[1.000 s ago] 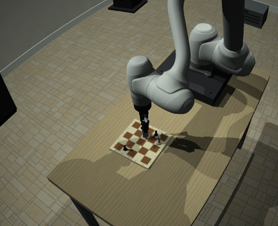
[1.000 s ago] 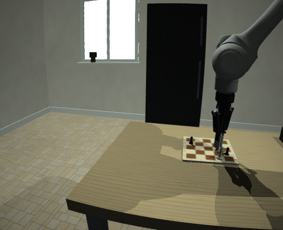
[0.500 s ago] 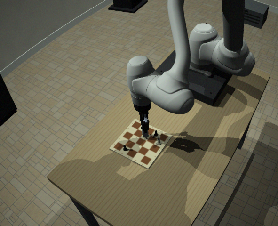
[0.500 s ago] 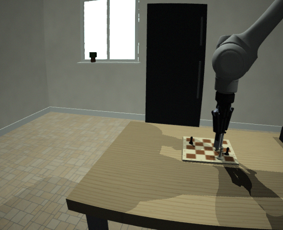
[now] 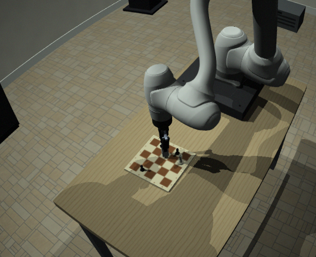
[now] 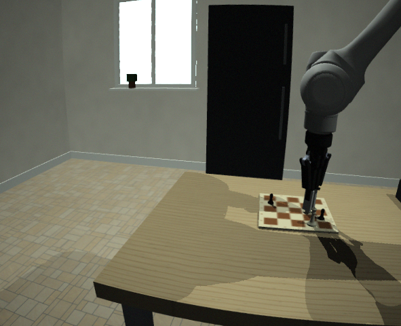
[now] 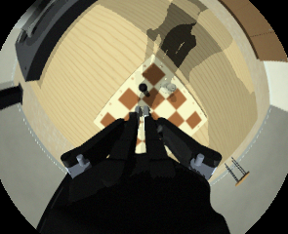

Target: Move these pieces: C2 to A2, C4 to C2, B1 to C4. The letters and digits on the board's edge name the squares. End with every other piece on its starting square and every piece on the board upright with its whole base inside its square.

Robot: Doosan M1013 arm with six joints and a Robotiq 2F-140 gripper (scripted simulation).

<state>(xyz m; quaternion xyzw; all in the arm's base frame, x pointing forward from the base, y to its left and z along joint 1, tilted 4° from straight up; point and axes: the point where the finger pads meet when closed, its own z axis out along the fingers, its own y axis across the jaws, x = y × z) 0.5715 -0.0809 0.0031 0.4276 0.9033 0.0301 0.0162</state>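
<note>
My hand is 30 mm above the small white piece. Round my hand: tall white piece: 10 mm ahead, 80 mm to the left, 10 mm below; small chessboard: 40 mm ahead, 40 mm below.
</note>
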